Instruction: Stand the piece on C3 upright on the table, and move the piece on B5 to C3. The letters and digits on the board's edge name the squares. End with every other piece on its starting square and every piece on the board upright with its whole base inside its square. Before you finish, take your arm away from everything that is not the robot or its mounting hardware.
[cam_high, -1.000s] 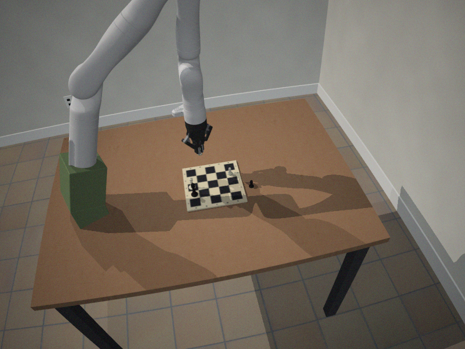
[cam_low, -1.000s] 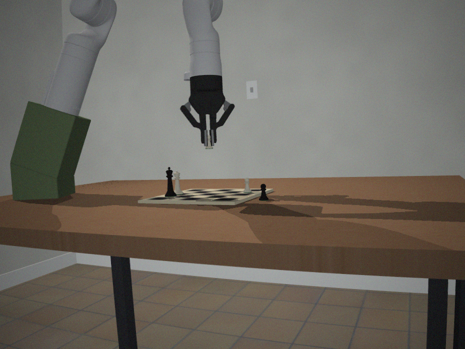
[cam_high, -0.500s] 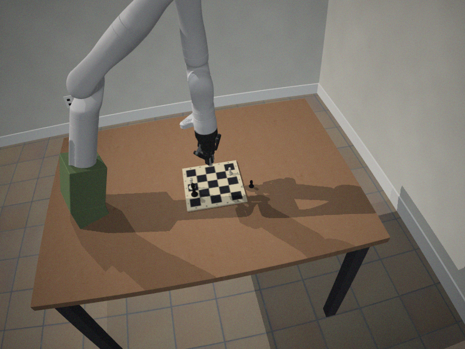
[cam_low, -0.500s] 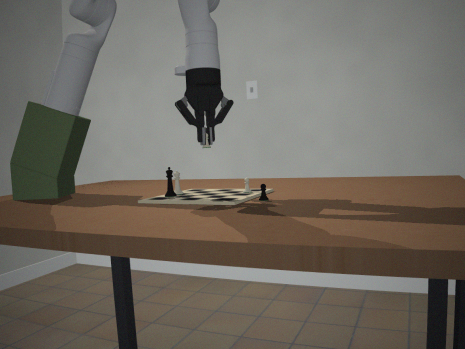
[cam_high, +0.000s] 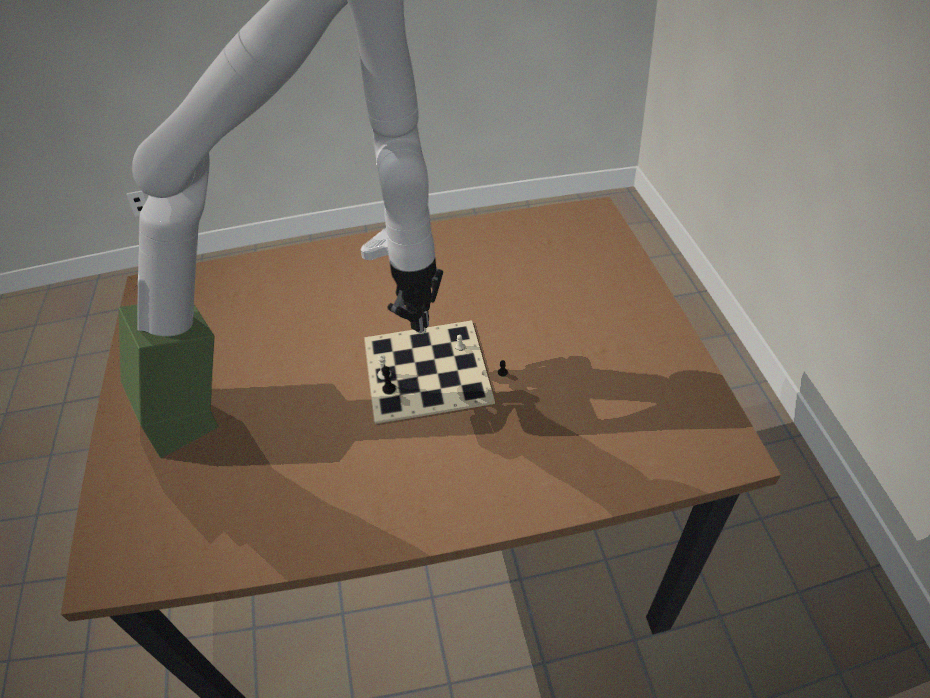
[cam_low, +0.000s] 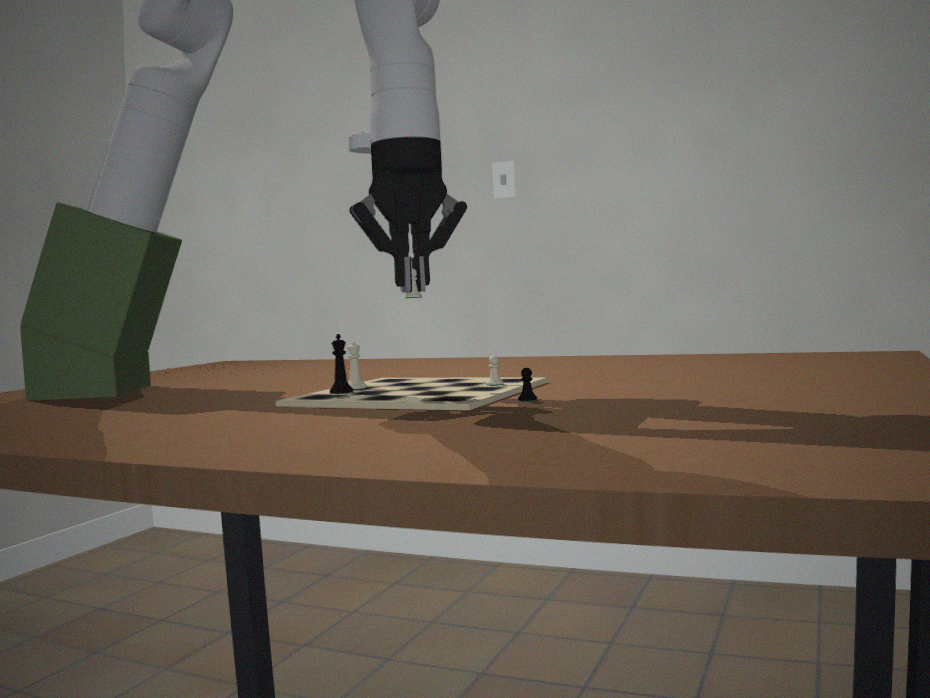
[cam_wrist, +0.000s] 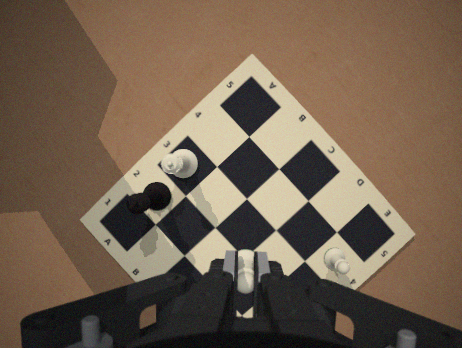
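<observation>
Right now my hand is 13 cm above the chessboard. From my hand the other things lie so: tall white piece: 10 cm below, 8 cm behind, 1 cm to the left; black pawn: 13 cm ahead, 12 cm below, 6 cm to the right; black king: 9 cm below, 8 cm behind, 3 cm to the right.
</observation>
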